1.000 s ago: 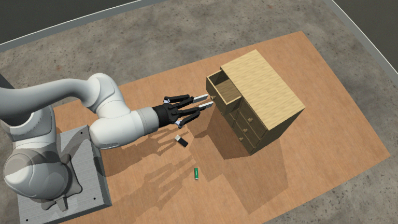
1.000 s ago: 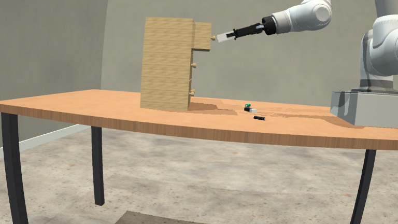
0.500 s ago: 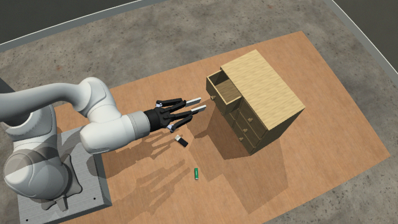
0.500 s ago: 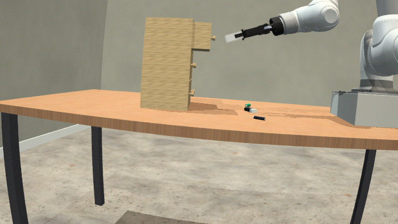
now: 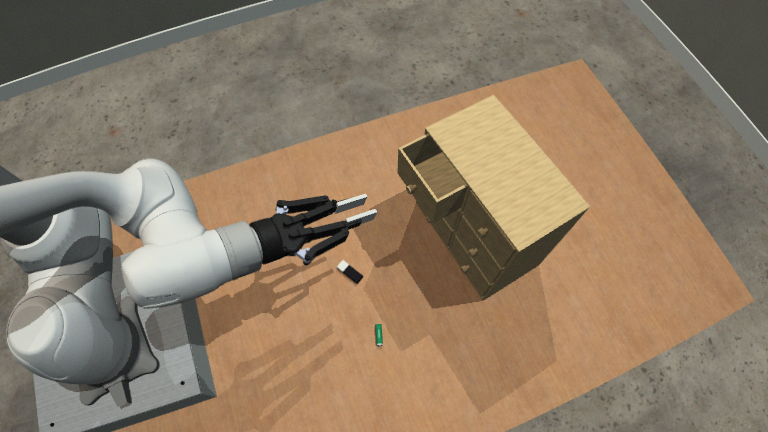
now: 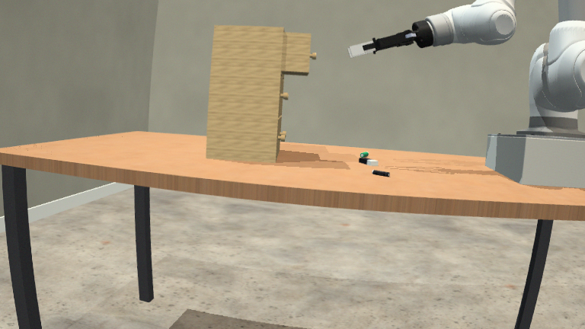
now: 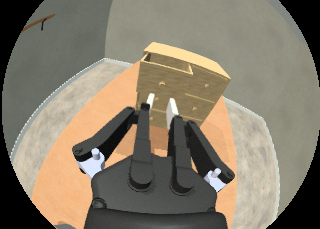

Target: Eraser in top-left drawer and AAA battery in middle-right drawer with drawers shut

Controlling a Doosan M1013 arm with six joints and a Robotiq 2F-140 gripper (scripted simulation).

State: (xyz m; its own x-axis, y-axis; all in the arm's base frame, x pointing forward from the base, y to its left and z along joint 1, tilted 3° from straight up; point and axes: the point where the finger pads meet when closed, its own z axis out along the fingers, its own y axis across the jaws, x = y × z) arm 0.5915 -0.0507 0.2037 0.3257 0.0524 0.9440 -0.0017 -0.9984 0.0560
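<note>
My gripper is now 4 cm past the eraser and 30 cm above it. Also, from my hand: black cylinder (4 cm behind, 19 cm to the left, 30 cm below); then green AAA battery (5 cm behind, 17 cm to the right, 30 cm below).
</note>
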